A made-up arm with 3 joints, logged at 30 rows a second.
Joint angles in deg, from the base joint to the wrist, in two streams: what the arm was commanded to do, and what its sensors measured. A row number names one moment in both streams.
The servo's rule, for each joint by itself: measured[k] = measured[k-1] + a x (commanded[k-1-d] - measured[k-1]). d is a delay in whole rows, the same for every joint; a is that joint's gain. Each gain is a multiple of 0.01, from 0.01 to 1. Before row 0 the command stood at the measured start. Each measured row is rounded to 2 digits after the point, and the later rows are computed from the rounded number. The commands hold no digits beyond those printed.
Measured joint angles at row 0:
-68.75, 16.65, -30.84
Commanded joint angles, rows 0 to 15:
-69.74, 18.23, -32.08
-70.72, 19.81, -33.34
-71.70, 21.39, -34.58
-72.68, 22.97, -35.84
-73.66, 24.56, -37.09
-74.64, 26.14, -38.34
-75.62, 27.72, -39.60
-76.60, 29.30, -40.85
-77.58, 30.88, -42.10
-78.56, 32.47, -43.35
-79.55, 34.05, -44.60
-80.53, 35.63, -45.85
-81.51, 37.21, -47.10
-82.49, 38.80, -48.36
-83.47, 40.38, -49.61
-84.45, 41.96, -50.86
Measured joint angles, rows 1 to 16:
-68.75, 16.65, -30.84
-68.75, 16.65, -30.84
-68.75, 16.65, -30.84
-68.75, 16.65, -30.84
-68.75, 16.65, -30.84
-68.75, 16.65, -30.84
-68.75, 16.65, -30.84
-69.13, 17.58, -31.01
-69.73, 18.90, -31.34
-70.48, 20.37, -31.79
-71.32, 21.90, -32.36
-72.21, 23.47, -33.02
-73.13, 25.05, -33.76
-74.08, 26.63, -34.58
-75.04, 28.21, -35.46
-76.01, 29.79, -36.39
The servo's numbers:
d 7
a 0.38 0.59 0.14

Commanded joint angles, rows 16 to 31:
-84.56, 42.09, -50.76
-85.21, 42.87, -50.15
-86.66, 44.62, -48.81
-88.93, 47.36, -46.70
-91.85, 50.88, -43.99
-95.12, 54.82, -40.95
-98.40, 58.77, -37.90
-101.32, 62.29, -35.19
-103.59, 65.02, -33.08
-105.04, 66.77, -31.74
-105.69, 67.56, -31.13
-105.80, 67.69, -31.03
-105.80, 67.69, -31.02
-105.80, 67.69, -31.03
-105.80, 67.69, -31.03
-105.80, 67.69, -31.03
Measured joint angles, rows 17 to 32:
-76.98, 31.37, -37.36
-77.96, 32.95, -38.37
-78.94, 34.53, -39.42
-79.92, 36.11, -40.50
-80.90, 37.70, -41.60
-81.88, 39.28, -42.72
-82.86, 40.86, -43.86
-83.51, 41.59, -44.83
-84.16, 42.35, -45.57
-85.11, 43.69, -46.02
-86.56, 45.86, -46.12
-88.57, 48.82, -45.82
-91.06, 52.36, -45.14
-93.85, 56.14, -44.13
-96.69, 59.77, -42.88
-99.31, 62.87, -41.51

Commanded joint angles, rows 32 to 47:
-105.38, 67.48, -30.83
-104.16, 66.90, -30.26
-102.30, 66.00, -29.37
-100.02, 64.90, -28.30
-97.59, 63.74, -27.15
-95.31, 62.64, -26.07
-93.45, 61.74, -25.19
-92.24, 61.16, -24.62
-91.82, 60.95, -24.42
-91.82, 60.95, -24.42
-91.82, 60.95, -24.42
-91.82, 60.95, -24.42
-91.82, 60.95, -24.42
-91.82, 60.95, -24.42
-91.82, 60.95, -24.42
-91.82, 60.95, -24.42
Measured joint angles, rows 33 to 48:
-101.49, 65.17, -40.14
-103.09, 66.58, -38.88
-104.12, 67.23, -37.78
-104.76, 67.50, -36.83
-105.16, 67.61, -36.02
-105.40, 67.66, -35.32
-105.55, 67.68, -34.72
-105.49, 67.56, -34.18
-104.98, 67.17, -33.63
-103.96, 66.48, -33.03
-102.46, 65.55, -32.37
-100.61, 64.48, -31.64
-98.60, 63.39, -30.86
-96.64, 62.42, -30.07
-94.97, 61.68, -29.31
-93.77, 61.25, -28.63

